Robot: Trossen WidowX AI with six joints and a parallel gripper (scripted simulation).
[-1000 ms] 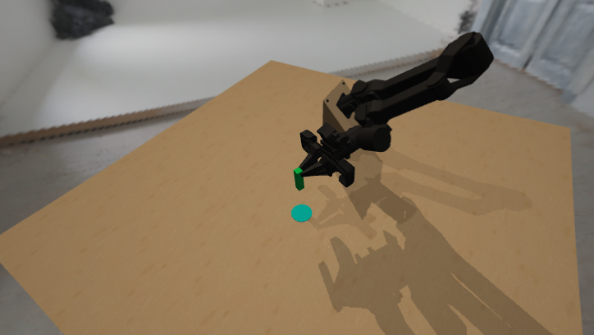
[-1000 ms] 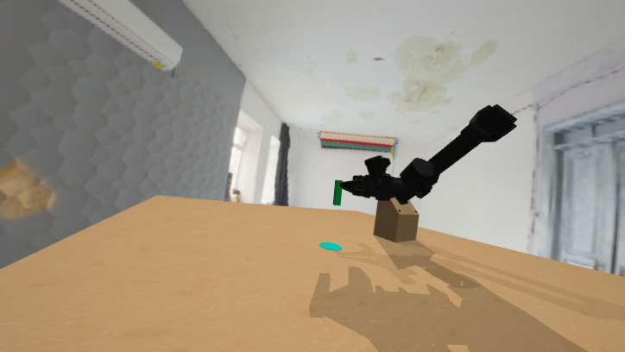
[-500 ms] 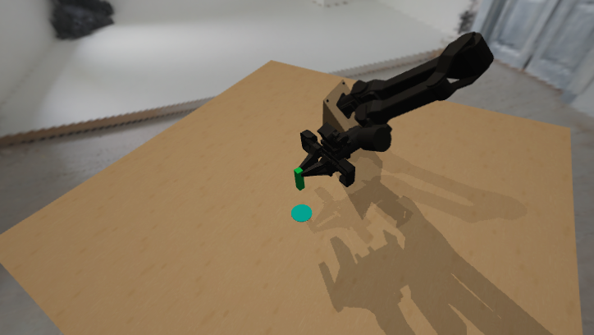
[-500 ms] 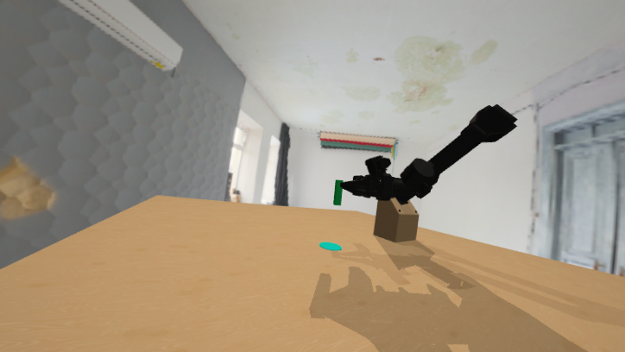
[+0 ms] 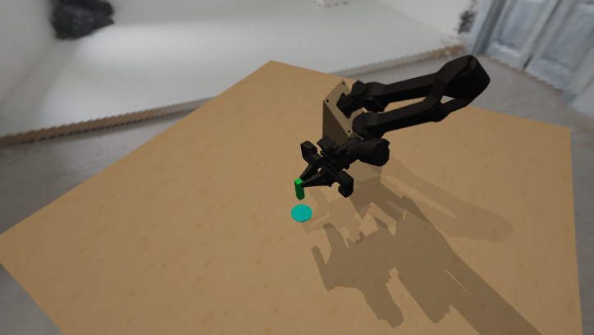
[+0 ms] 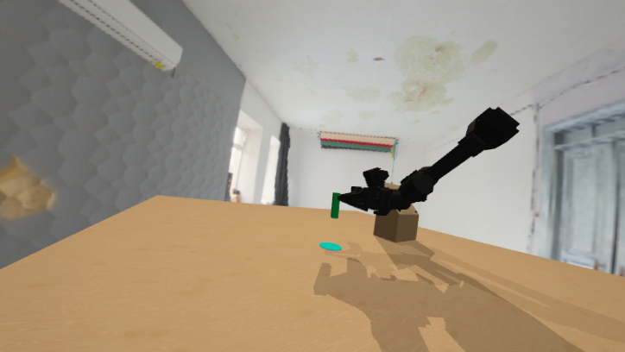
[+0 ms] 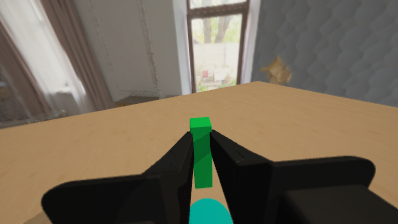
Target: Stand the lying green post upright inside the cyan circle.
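The cyan circle is 130 mm below my gripper tip. Round my gripper tip: green post (20 mm below).
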